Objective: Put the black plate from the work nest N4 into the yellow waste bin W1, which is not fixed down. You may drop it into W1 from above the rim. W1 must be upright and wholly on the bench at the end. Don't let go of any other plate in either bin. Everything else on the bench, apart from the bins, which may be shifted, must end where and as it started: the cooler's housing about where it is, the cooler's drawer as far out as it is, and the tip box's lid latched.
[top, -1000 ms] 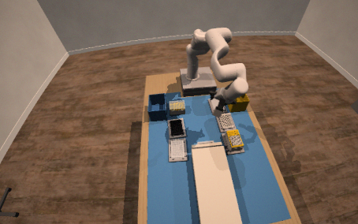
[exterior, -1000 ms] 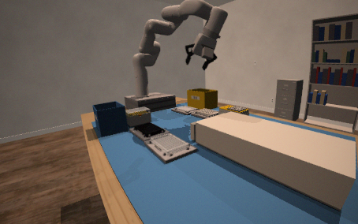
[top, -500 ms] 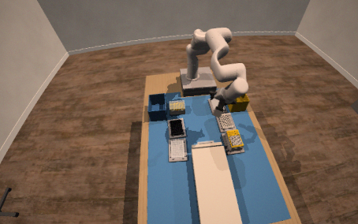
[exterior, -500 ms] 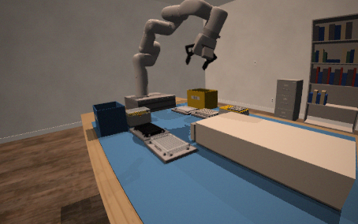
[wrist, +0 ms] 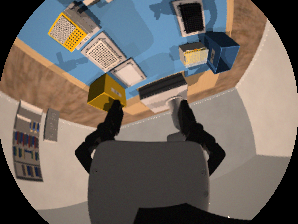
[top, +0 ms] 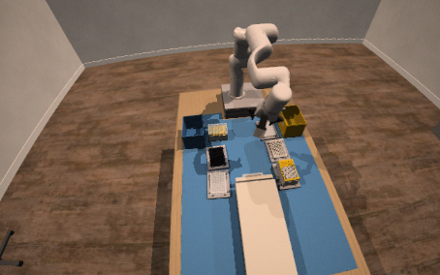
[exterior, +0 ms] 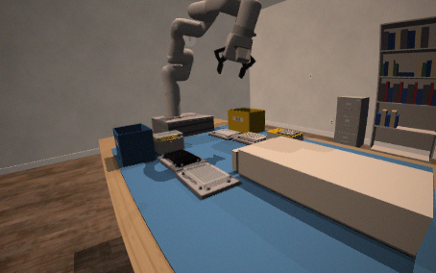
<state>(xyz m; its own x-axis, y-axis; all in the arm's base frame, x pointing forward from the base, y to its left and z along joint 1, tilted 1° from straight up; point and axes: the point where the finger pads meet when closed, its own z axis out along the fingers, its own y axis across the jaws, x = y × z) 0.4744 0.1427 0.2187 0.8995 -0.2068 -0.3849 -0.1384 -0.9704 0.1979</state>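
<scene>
Now: hand 290 mm above the black plate, 230 mm to the left of it and 40 mm short of it. The rest, counted from my hand: grey nest: 300 mm below, 230 mm to the right, 40 mm ahead; then yellow tip box: 260 mm below, 160 mm to the left, 120 mm ahead; then white plate: 290 mm below, 210 mm to the right, 210 mm ahead.
</scene>
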